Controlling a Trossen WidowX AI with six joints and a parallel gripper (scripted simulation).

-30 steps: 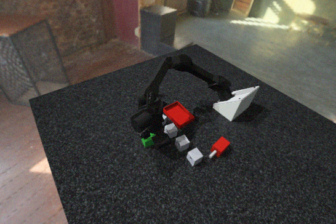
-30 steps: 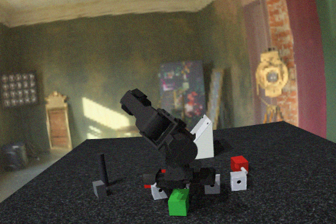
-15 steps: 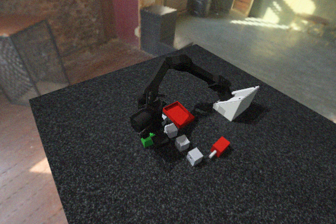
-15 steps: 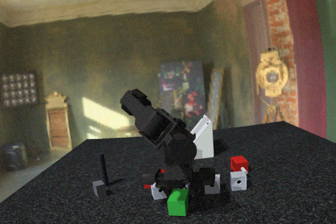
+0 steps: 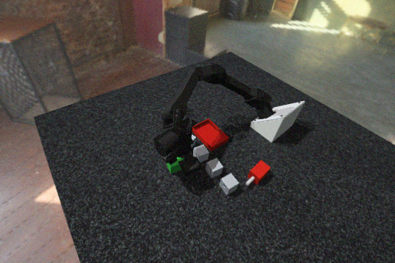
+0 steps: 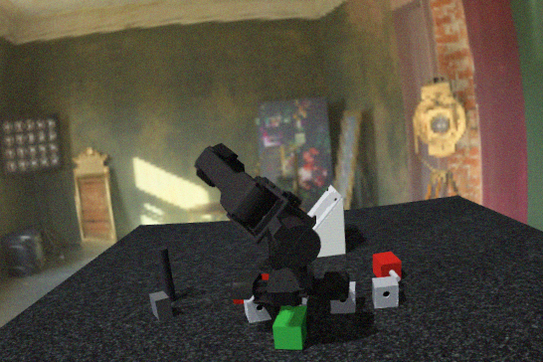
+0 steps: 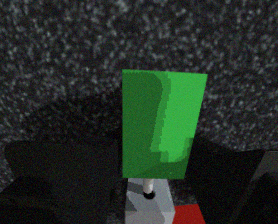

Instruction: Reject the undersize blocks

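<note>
Now: the green gauge 10 mm behind my gripper tip and 20 mm above it. From my gripper tip the other things lie so: red reject tray 180 mm behind, 70 mm to the right; red gauge 200 mm behind, 190 mm to the left, 10 mm above.
</note>
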